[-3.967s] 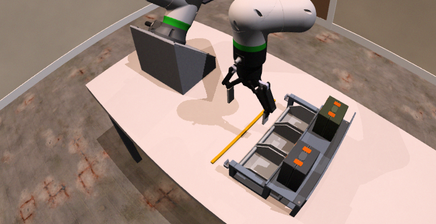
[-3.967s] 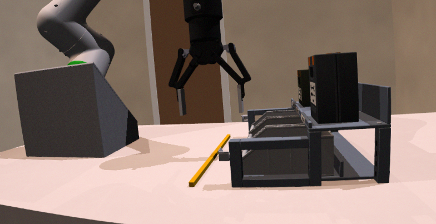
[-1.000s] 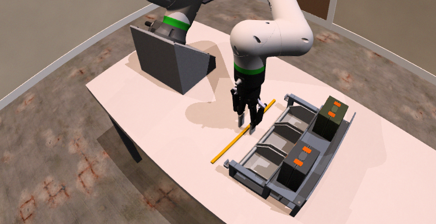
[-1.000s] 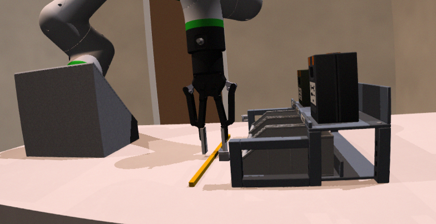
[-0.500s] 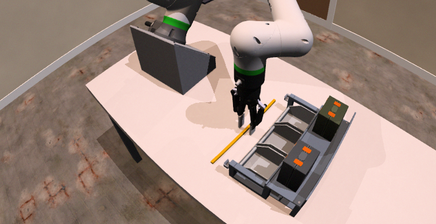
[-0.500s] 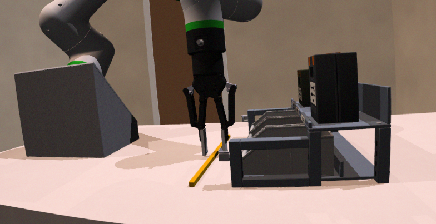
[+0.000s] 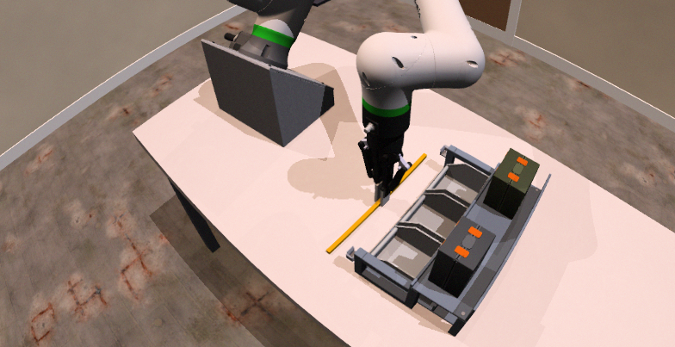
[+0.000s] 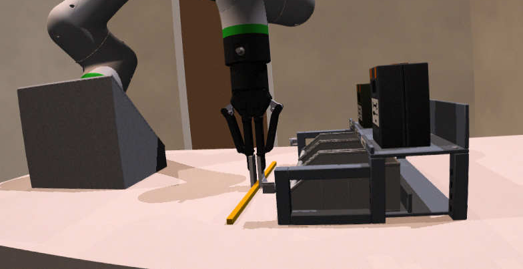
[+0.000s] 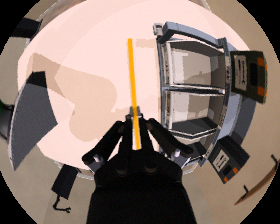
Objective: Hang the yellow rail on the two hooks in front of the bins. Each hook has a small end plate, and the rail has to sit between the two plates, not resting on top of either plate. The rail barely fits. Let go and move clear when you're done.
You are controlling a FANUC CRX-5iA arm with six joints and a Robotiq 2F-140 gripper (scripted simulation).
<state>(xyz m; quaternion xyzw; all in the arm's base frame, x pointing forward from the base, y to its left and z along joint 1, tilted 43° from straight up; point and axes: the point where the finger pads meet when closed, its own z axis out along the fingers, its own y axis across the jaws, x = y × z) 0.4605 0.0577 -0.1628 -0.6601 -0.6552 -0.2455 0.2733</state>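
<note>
Right now the yellow rail is 30 mm below my hand.
</note>
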